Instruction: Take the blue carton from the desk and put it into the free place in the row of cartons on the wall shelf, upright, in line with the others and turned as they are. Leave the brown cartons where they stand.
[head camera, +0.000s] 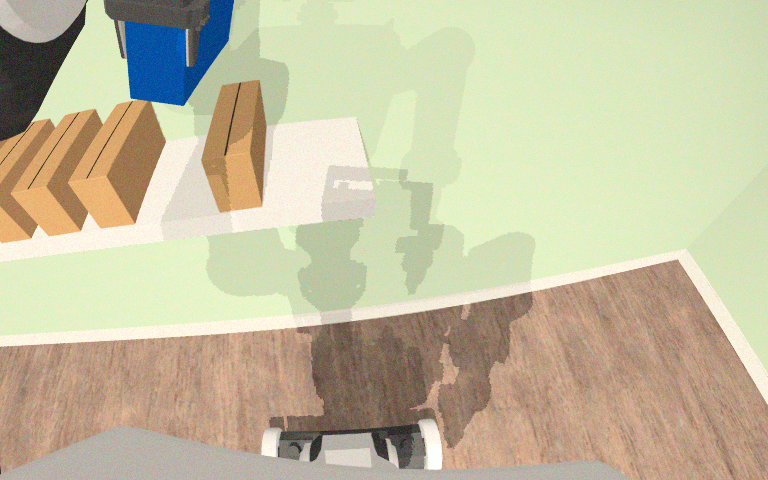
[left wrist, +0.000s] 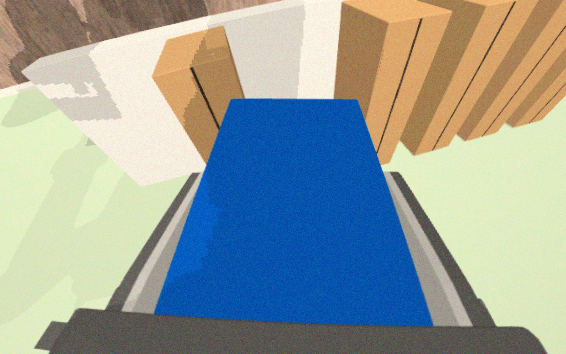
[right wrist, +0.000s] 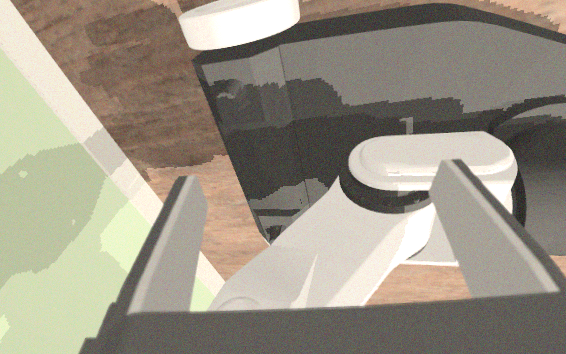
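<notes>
The blue carton (head camera: 155, 67) (left wrist: 295, 200) is held upright between the fingers of my left gripper (head camera: 156, 53) (left wrist: 292, 185), which is shut on it. In the head view it hangs above the white wall shelf (head camera: 311, 141) (left wrist: 135, 130), near the gap in the row. A brown carton (head camera: 235, 147) (left wrist: 205, 65) stands on one side of the gap, and another brown carton (head camera: 118, 164) (left wrist: 370, 55) on the other side, with several more beyond it. The carton's far side is hidden. My right gripper (right wrist: 317, 183) is open and empty in the right wrist view, away from the shelf.
The green wall (head camera: 566, 141) rises behind the shelf. The wooden floor (head camera: 594, 339) lies below, with a white skirting board (head camera: 396, 310) along the wall. In the right wrist view, the robot's dark base (right wrist: 400, 65) and white body parts (right wrist: 435, 155) lie below the right fingers.
</notes>
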